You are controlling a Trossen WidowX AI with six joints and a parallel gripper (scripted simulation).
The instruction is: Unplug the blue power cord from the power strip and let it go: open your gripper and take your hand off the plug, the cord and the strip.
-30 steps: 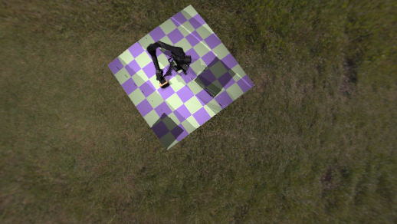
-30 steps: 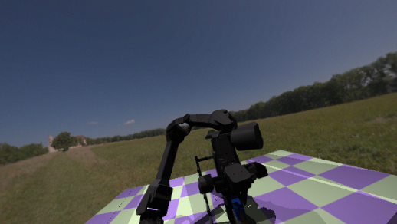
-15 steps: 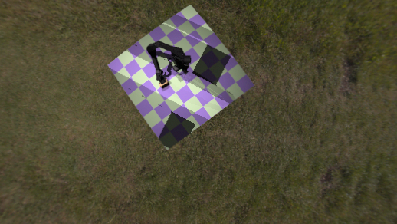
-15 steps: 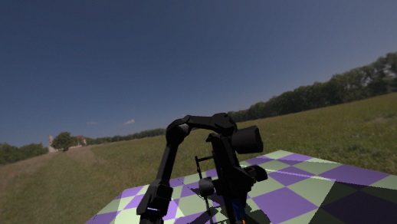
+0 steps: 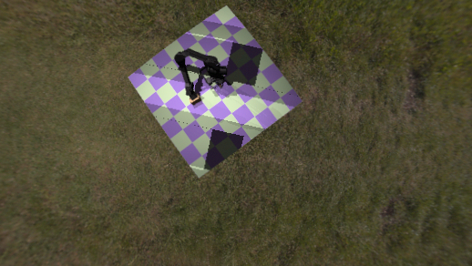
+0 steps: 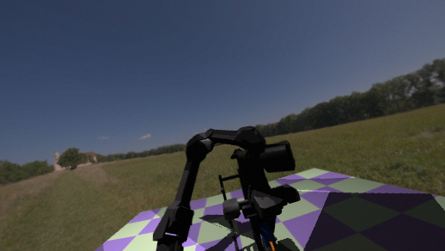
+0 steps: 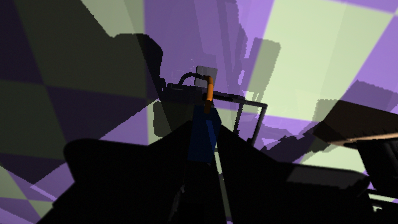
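Right now the blue plug is 3 cm to the left of my gripper tip.
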